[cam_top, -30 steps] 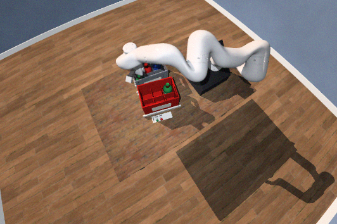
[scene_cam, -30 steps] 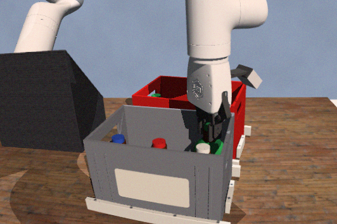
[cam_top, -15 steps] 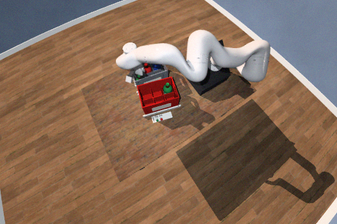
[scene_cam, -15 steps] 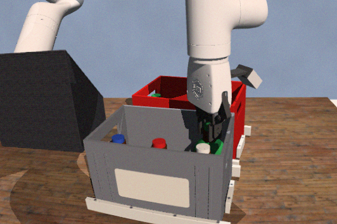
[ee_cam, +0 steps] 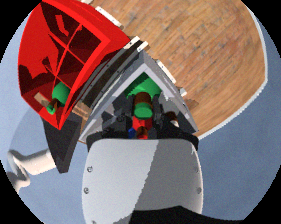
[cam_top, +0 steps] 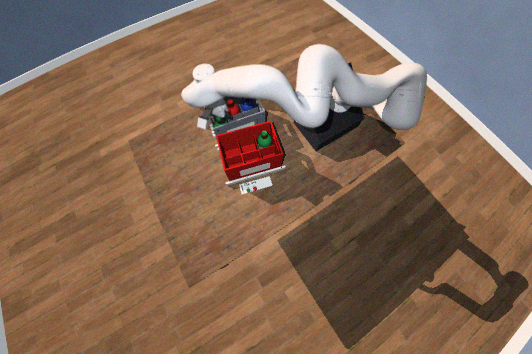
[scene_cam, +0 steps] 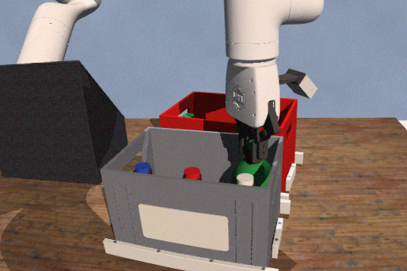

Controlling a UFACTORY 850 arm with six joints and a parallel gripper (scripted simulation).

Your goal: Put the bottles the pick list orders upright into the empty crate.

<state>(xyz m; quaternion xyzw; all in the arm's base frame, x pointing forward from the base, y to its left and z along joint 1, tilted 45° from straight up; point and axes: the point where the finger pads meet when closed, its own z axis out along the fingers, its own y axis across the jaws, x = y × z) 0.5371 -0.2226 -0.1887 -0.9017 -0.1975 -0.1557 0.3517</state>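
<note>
The green-capped bottle lies 7 cm below my hand. The rest, counted from my hand: grey crate 10 cm behind, 2 cm to the right, 9 cm below; red-capped bottle 11 cm behind, 6 cm to the right, 9 cm below; white-capped bottle 2 cm behind, 9 cm to the right, 9 cm below.
</note>
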